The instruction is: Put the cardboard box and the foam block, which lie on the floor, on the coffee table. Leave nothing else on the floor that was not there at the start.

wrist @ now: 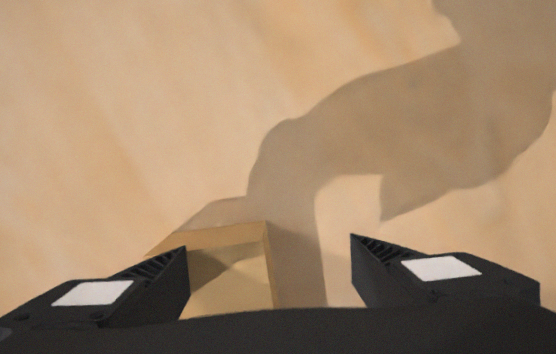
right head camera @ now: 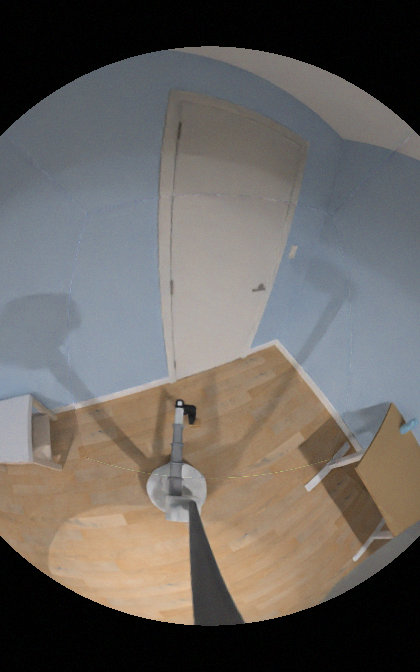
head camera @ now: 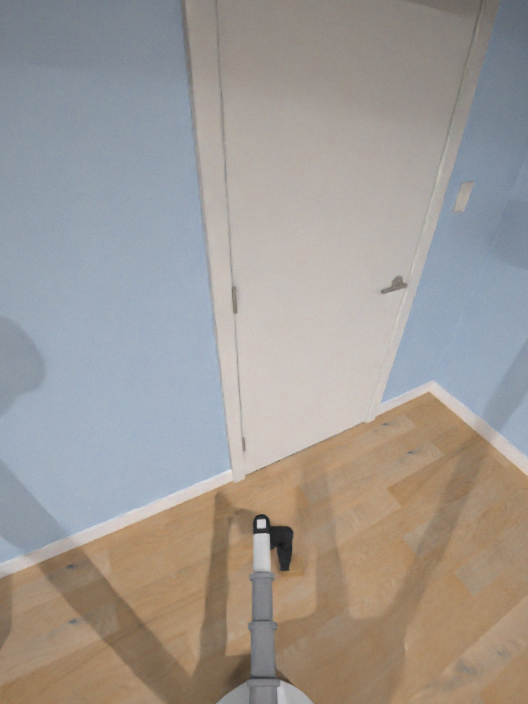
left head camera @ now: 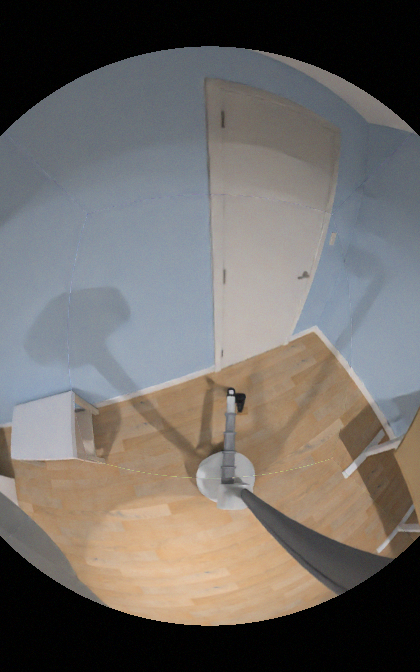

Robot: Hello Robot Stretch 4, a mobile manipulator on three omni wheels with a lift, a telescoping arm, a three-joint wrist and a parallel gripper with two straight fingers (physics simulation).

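Frame: origin at the robot's base, x back, y left, z down, level; millimetres.
Where they show: gripper, fingertip midpoint: [wrist: 269,264].
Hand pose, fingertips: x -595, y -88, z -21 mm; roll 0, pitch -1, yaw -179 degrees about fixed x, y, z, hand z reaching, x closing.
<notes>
After its pixels a point has its place.
The tan cardboard box [wrist: 230,280] @[z -22, x -575, y -94 mm] [head camera: 294,568] @[z -22, x -553, y -131 mm] [right head camera: 196,426] is on the floor under my gripper [wrist: 269,264] @[z -21, x -595, y -88 mm] [head camera: 284,567] @[z -21, x -595, y -88 mm] [left head camera: 240,410] [right head camera: 191,423]. The gripper points down and is open. In the wrist view the box shows between the fingers, close to the left finger, which covers part of its left side; the right finger is clear of it. The box's near end is hidden behind the gripper body. The foam block does not show in these views. Two tables show at the sides; I cannot tell which is the coffee table.
A white table [left head camera: 42,430] [right head camera: 15,430] stands at the left by the wall. A tan-topped table [left head camera: 412,465] [right head camera: 385,470] with white legs stands at the right, with a light blue item [right head camera: 409,426] on it. A closed door [head camera: 329,227] @[z -1167, x -1141, y -221 mm] is ahead, beyond the gripper.
</notes>
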